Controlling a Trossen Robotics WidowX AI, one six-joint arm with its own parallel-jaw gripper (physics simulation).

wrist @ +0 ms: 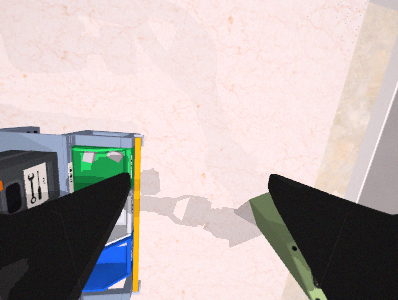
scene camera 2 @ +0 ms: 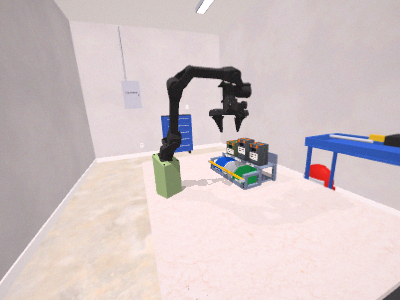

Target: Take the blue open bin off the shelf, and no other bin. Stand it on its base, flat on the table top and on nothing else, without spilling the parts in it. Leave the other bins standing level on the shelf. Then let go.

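Where they show: gripper, between the fingertips: (wrist: 200, 180) (scene camera 2: 229, 132); arm's base, origin of its link: (scene camera 2: 165, 157).
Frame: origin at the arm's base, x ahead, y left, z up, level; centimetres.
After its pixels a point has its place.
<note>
The blue open bin (scene camera 2: 222, 161) {z -14.9, x 46.1, y 11.9 cm} (wrist: 107, 266) {z -18.0, x 45.1, y 12.0 cm} sits on the low front level of the grey-blue shelf (scene camera 2: 267, 170) {z -10.2, x 50.7, y -23.3 cm} (wrist: 55, 142) {z -9.7, x 46.9, y -21.9 cm}, at its far end in the scene view. A white bin (scene camera 2: 231, 166) {z -15.3, x 45.1, y 0.8 cm} (wrist: 120, 226) {z -18.5, x 40.9, y 1.1 cm} stands beside it in the middle. A green bin (scene camera 2: 245, 174) (wrist: 97, 167) with grey parts in it stands at the near end. In the wrist view the left finger hides part of the blue and white bins, and no parts can be made out in the blue bin. My gripper (scene camera 2: 228, 131) {z 12.6, x 24.5, y -22.3 cm} (wrist: 200, 180) {z 12.6, x 24.5, y -22.3 cm} is open and empty, pointing down, high above the shelf.
A yellow bar (scene camera 2: 218, 167) (wrist: 137, 215) {z -13.4, x 35.3, y -4.6 cm} runs along the shelf's front. Several dark cases (scene camera 2: 258, 153) {z -2.1, x 46.9, y -19.8 cm} (wrist: 27, 182) {z -3.0, x 47.0, y -17.2 cm} stand on the upper level behind the bins. The green arm base (scene camera 2: 168, 176) {z -8.5, x -1.0, y -5.6 cm} (wrist: 280, 235) {z -5.0, x 6.5, y -3.0 cm} stands on the pale table (scene camera 2: 225, 250) {z -19.9, x 1.5, y -47.5 cm} (wrist: 200, 100) {z -19.9, x 20.1, y -29.6 cm}. A blue workbench (scene camera 2: 350, 145) is at the right.
</note>
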